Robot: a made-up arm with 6 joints.
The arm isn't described. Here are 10 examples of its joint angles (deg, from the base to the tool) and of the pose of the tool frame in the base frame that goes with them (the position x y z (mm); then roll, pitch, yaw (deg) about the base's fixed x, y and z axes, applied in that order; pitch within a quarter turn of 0, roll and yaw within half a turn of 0).
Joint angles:
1: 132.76 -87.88 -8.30 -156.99 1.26 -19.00
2: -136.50 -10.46 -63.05 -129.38 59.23 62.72
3: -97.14 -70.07 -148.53 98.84 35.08 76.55
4: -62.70 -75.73 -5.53 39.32 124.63 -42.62
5: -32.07 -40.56 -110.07 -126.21 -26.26 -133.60
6: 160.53 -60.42 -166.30 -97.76 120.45 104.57
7: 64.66 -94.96 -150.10 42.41 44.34 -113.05
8: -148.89 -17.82 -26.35 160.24 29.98 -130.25
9: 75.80 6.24 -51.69 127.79 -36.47 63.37
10: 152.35 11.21 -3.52 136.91 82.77 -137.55
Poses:
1: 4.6 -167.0 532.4 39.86 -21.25 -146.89
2: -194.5 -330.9 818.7 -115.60 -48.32 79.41
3: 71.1 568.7 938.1 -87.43 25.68 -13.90
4: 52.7 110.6 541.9 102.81 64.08 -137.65
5: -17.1 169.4 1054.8 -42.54 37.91 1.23
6: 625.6 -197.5 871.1 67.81 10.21 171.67
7: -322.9 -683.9 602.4 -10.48 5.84 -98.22
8: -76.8 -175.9 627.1 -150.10 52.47 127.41
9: 88.3 170.1 678.0 98.54 18.82 117.60
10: -157.4 -76.3 519.7 -142.93 64.59 105.45
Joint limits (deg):
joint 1: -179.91..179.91
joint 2: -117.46..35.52
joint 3: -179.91..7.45
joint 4: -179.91..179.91
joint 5: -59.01..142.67
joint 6: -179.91..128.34
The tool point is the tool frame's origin. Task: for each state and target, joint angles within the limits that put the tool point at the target. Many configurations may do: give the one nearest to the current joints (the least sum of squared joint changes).
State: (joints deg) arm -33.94 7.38 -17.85 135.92 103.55 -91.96
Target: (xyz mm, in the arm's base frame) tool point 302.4 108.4 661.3
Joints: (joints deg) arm 1.40 3.35 -36.13 135.61 111.16 -93.34
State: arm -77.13 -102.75 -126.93 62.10 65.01 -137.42
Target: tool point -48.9 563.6 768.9
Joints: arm -79.97 -96.55 -115.80 62.34 67.00 -137.32
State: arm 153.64 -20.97 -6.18 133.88 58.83 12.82
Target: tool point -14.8 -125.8 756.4
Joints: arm 170.30 -65.78 -24.65 127.93 89.49 10.03
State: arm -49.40 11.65 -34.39 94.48 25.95 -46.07
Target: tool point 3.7 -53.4 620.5
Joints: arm -53.37 -37.23 -8.35 103.55 2.25 -48.93
